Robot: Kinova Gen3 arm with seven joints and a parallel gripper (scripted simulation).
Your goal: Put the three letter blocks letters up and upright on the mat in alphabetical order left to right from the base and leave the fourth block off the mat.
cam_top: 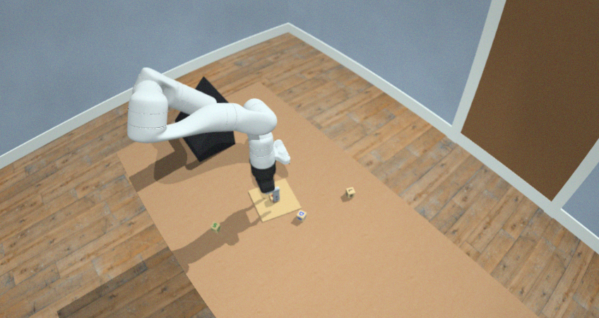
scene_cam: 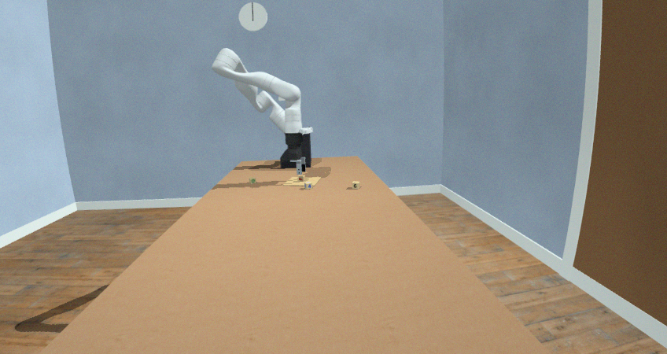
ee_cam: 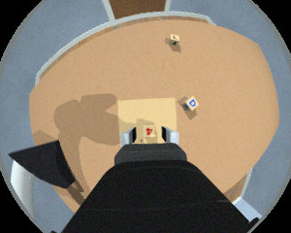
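Now: the tan mat 6 cm below my hand.
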